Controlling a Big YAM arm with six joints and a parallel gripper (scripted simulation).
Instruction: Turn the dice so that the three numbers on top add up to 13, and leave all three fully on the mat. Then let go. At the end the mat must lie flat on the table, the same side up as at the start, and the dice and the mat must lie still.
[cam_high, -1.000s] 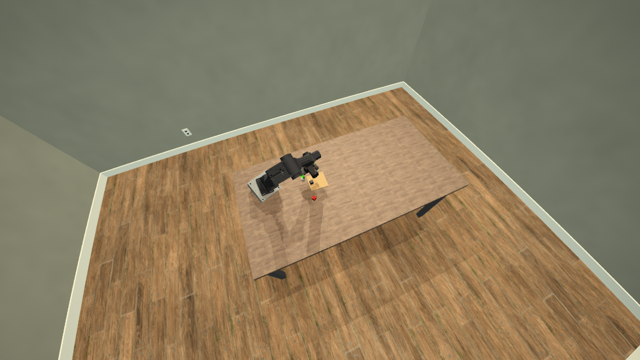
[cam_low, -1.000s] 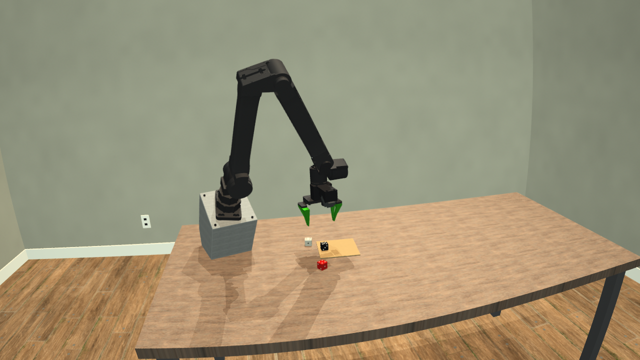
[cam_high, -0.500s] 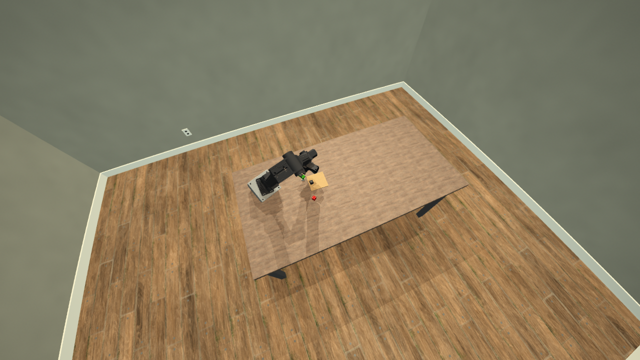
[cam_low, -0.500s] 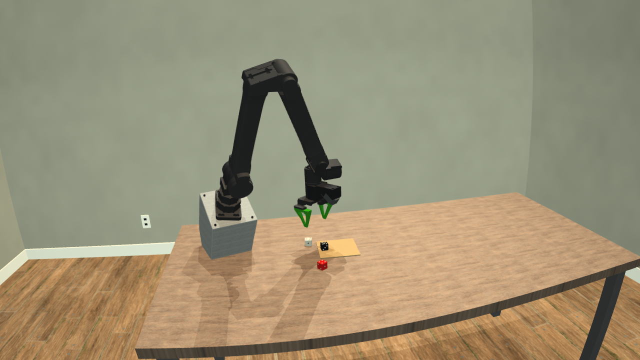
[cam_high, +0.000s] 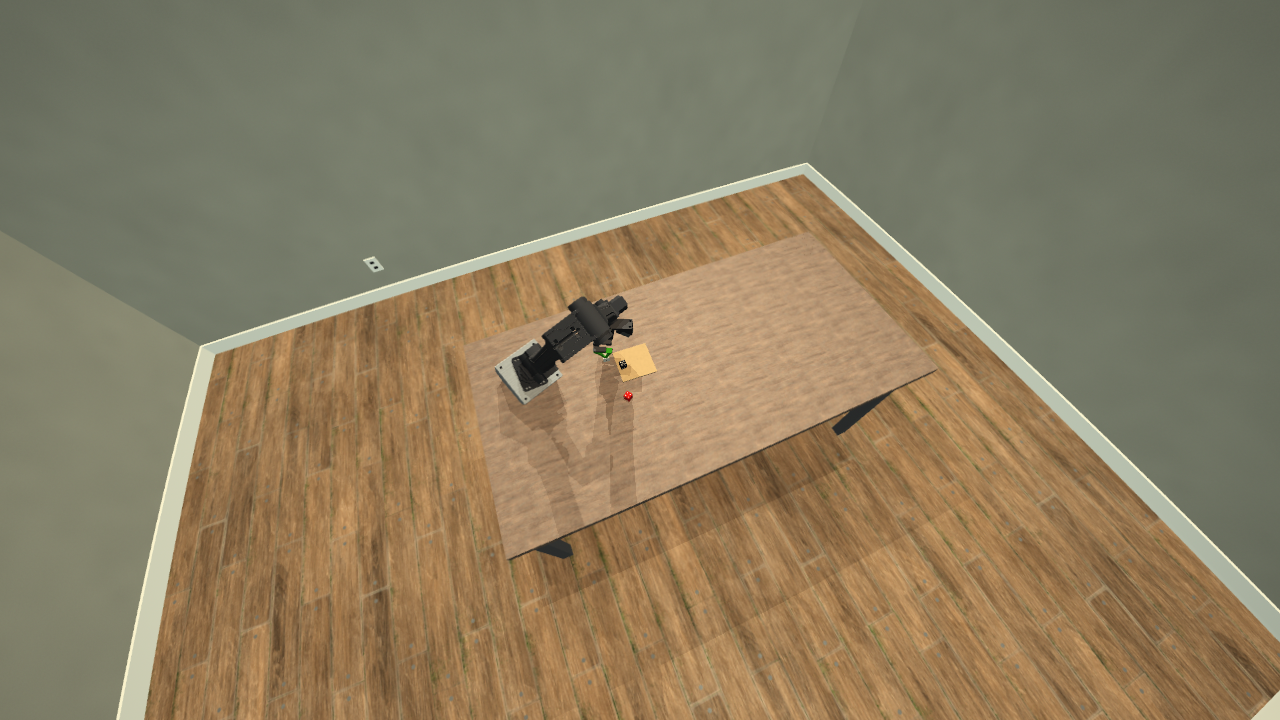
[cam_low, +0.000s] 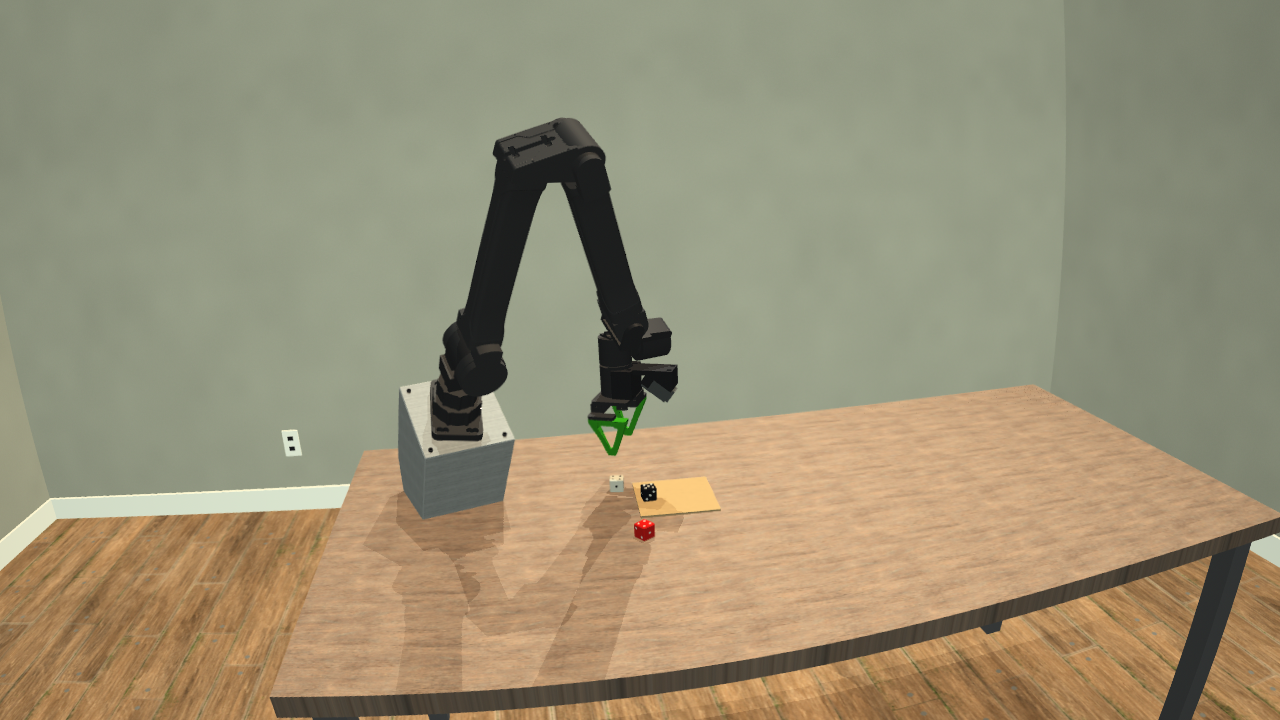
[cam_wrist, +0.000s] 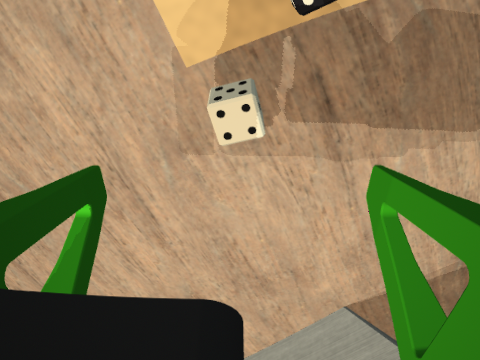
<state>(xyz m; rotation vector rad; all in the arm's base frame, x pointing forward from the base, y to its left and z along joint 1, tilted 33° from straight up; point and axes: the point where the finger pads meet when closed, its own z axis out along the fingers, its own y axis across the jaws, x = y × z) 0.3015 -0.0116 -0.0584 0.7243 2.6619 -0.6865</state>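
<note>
Now: hand 90 mm above the white die, 10 mm to the right of it and 10 mm past it. From my hand the other things lie so: tan mat: 100 mm below, 80 mm ahead, 60 mm to the right; then black die: 80 mm below, 60 mm to the right, 30 mm ahead; then red die: 190 mm to the right, 90 mm below, 20 mm behind.
</note>
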